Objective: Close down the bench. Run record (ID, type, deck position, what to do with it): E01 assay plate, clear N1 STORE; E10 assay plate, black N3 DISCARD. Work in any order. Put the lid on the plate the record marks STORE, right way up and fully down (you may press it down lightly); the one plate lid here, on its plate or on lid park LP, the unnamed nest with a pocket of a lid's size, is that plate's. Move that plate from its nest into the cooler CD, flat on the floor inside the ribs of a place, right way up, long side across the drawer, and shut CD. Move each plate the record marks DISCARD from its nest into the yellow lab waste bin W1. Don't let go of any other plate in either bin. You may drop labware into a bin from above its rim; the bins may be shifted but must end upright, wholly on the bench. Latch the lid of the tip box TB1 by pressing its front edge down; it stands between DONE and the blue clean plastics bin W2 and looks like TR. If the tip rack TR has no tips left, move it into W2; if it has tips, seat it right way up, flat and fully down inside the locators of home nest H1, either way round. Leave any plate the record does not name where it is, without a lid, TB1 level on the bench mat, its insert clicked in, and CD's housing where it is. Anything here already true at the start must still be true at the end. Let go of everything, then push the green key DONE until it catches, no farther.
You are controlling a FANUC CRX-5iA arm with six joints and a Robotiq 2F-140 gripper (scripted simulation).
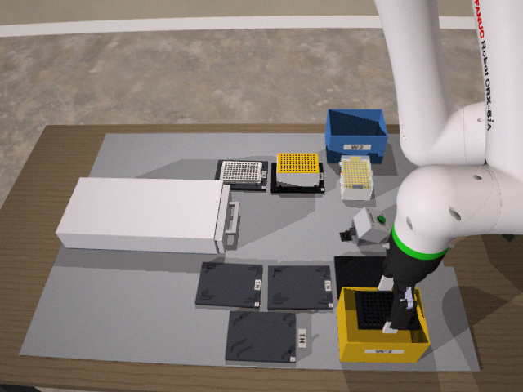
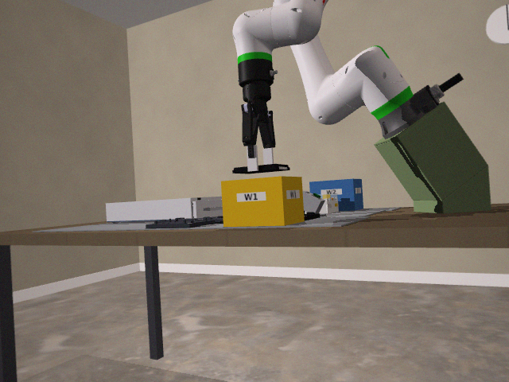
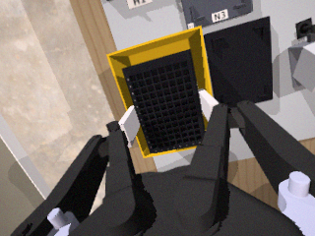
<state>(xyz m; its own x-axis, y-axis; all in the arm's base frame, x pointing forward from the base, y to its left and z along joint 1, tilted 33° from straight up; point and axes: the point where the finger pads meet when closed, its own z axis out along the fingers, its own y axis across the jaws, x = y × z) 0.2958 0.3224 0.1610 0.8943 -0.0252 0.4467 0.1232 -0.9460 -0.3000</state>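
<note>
Now: the black plate 2 cm below my hand. Round my hand: black lid park (2 cm ahead, 15 cm to the right, 16 cm below); yellow bin W1 (13 cm below); nest N3 (20 cm ahead, 10 cm to the right, 16 cm below).
</note>
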